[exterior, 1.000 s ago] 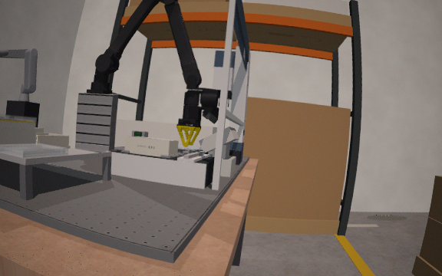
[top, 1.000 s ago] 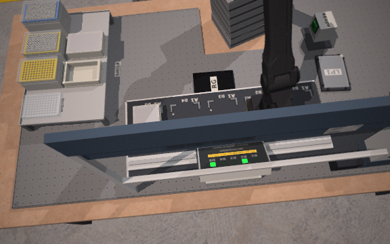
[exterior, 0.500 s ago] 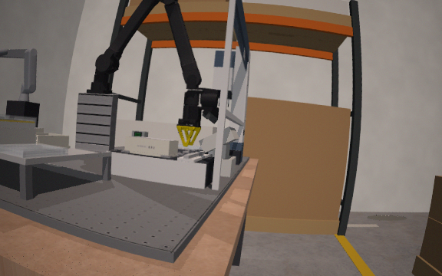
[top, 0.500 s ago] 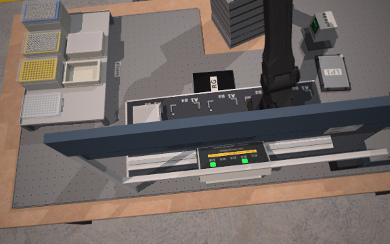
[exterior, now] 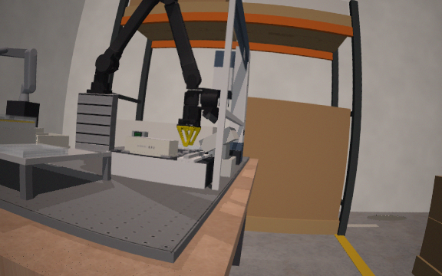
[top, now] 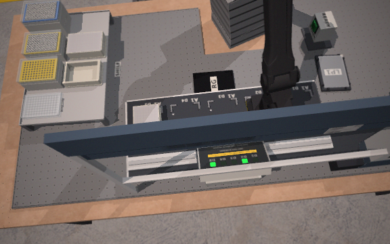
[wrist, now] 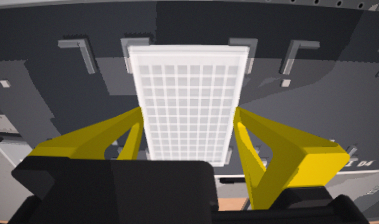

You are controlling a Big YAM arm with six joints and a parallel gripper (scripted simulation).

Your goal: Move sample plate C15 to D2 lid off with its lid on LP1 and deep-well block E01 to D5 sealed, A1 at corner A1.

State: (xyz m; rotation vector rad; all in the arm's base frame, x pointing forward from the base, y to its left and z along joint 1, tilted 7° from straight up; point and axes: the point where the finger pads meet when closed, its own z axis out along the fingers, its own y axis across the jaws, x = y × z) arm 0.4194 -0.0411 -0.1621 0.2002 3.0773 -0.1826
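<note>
My gripper is now 10 mm past the sample plate C15 and 10 mm above it. The rest, counted from my hand: clear plate lid (310 mm to the left, 120 mm behind, 60 mm below); then lid park LP1 (310 mm to the left, 120 mm behind, 70 mm below); then black regrip nest RG (190 mm behind, 120 mm to the right, 70 mm below).
</note>
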